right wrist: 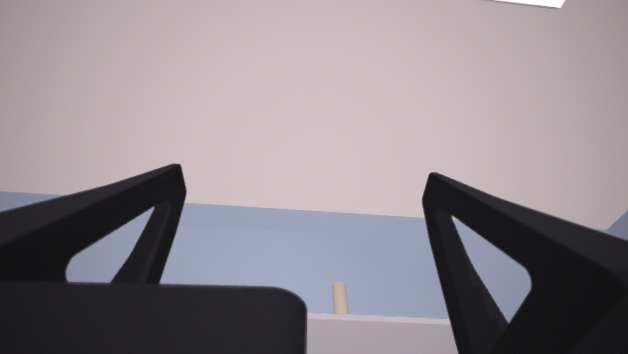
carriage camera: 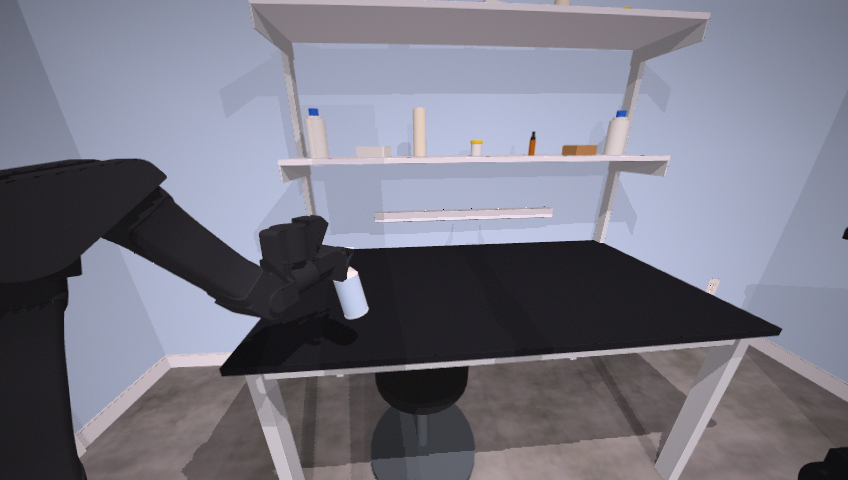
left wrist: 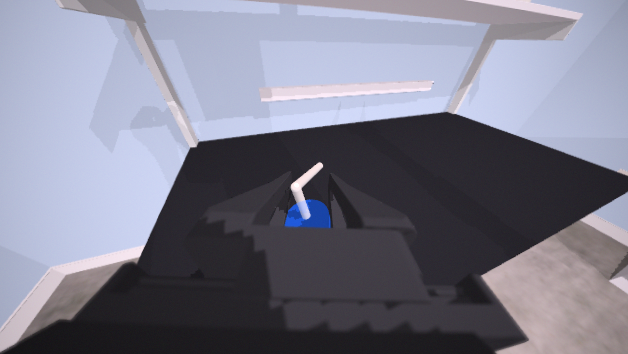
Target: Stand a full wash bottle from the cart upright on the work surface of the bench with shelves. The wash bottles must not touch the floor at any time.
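Frame: origin at the left arm's base, x back, y down, z right, level; millimetres.
Seen in the pictures: left gripper, fingertip midpoint: [carriage camera: 347,251] [left wrist: 310,178]; right gripper, fingertip midpoint: [right wrist: 305,182].
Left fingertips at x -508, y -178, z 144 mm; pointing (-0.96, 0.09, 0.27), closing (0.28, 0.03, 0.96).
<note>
Pixels of each thing's top centre, then the offset from my left fingertips to it. Level surfaces: height alone.
- wash bottle, middle of its top: [left wrist: 331,178] [carriage camera: 346,246] dx +27, dy -21, dz +7 mm
- bench's black work surface, its level: dy +253 mm
- yellow-lidded jar, middle of its top: [carriage camera: 476,140] dx -545, dy -264, dz +417 mm
- orange-brown dropper bottle, middle of its top: [carriage camera: 533,131] dx -528, dy -296, dz +644 mm
A wash bottle [carriage camera: 352,296] with a light blue body hangs slightly tilted from my left gripper [carriage camera: 347,265] [left wrist: 310,176] at the left of the carriage view. Its blue cap [left wrist: 309,215] and bent white spout show between the fingers in the left wrist view. My left gripper is shut on the bottle near its top. The bottle appears above the left part of the bench's black work surface [carriage camera: 505,297] [left wrist: 400,165]; its shadow lies below and left of it. My right gripper [right wrist: 305,182] is open and empty, pointing at the ceiling and upper wall. The cart does not show.
The lower shelf [carriage camera: 476,159] holds two white bottles [carriage camera: 317,136] [carriage camera: 617,136], a beige cylinder [carriage camera: 419,132] [right wrist: 340,298], a yellow-lidded jar [carriage camera: 476,148], an orange-brown dropper bottle [carriage camera: 532,145] and small boxes. An upper shelf [carriage camera: 476,26] is above. A stool [carriage camera: 421,389] stands under the bench.
</note>
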